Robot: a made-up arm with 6 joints.
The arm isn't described. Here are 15 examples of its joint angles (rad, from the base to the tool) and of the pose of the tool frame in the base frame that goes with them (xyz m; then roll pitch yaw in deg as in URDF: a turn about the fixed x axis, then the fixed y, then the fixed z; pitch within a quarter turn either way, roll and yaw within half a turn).
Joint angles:
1: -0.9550 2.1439 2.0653 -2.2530 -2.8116 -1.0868
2: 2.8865 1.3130 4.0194 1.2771 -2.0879 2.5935
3: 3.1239 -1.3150 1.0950 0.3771 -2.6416 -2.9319
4: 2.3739 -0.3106 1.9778 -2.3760 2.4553 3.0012
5: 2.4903 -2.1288 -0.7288 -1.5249 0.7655 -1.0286
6: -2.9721 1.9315 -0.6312 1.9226 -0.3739 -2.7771
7: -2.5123 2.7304 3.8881 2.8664 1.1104 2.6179
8: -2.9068 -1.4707 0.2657 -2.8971 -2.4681 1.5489
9: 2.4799 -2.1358 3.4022 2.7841 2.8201 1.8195
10: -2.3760 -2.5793 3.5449 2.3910 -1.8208 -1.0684
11: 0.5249 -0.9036 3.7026 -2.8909 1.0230 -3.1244
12: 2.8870 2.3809 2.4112 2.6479 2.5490 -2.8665
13: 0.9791 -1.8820 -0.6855 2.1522 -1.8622 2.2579
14: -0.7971 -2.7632 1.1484 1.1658 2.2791 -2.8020
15: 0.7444 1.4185 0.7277 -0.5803 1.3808 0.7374
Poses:
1: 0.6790 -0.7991 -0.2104 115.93 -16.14 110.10
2: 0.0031 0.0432 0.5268 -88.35 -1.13 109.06
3: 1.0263 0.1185 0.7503 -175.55 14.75 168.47
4: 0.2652 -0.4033 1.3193 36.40 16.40 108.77
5: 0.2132 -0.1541 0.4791 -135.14 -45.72 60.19
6: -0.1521 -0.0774 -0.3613 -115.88 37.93 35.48
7: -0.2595 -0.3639 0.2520 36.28 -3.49 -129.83
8: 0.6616 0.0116 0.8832 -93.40 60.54 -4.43
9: -0.0407 -0.1428 -0.3891 -120.76 -25.20 -44.93
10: -0.1062 -0.2511 -0.2221 -26.64 -47.63 122.56
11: -0.5565 -0.1577 0.0843 177.35 25.48 -136.36
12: -0.9650 0.1174 -0.0742 130.65 31.11 -32.59
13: -0.3316 -0.3487 0.6508 -147.21 4.31 -70.51
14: -0.4083 0.3351 -0.7672 -156.66 -13.77 0.28
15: 0.7921 0.5626 -0.0592 -12.77 -30.84 3.82
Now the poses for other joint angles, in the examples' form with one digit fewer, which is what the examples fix.
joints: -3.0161 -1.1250 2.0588 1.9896 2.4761 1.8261
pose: 1.085 0.077 0.366 3.2 -16.5 -136.8
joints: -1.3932 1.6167 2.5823 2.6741 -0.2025 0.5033
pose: 0.280 -0.818 0.737 -171.2 -65.2 -92.3
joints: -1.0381 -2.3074 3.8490 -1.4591 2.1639 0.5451
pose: 0.035 -0.091 -0.345 56.3 -9.3 177.1
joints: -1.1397 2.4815 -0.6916 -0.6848 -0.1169 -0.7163
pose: -0.183 0.126 -0.089 -99.4 -7.0 110.4
